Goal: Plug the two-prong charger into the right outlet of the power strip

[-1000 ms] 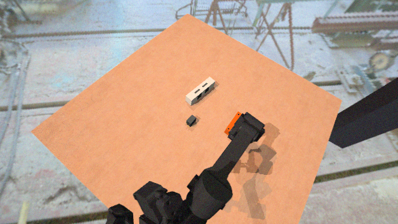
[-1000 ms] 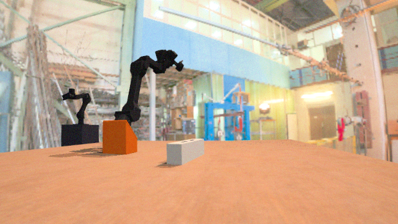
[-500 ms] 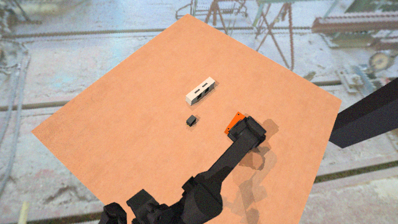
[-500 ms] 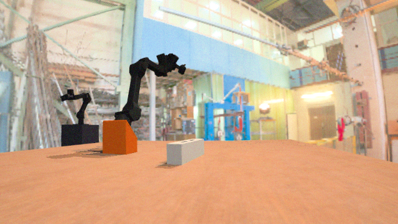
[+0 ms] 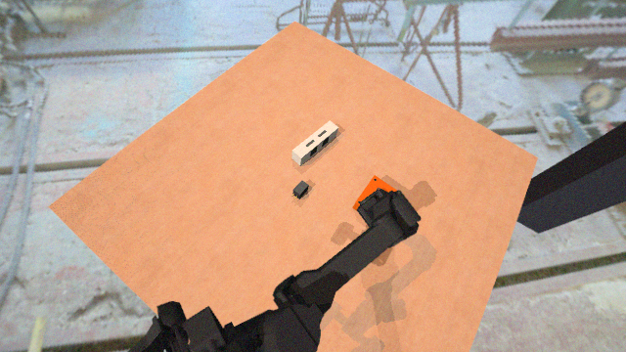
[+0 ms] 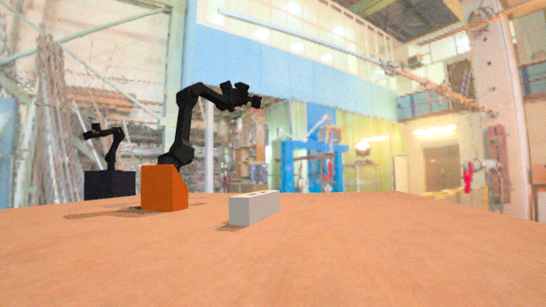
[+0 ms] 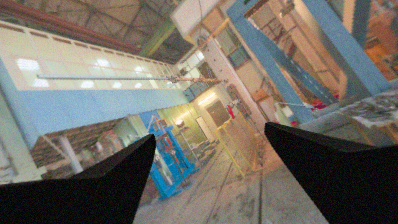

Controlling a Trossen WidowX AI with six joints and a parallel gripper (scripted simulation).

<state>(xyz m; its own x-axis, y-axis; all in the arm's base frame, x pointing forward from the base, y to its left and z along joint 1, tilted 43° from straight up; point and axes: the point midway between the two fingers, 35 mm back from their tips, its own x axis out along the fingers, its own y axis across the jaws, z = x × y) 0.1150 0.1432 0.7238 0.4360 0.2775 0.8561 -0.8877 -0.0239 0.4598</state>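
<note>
Right now the two-prong charger is 52 cm to the right of my gripper tip, 51 cm below it and 8 cm ahead of it.
</note>
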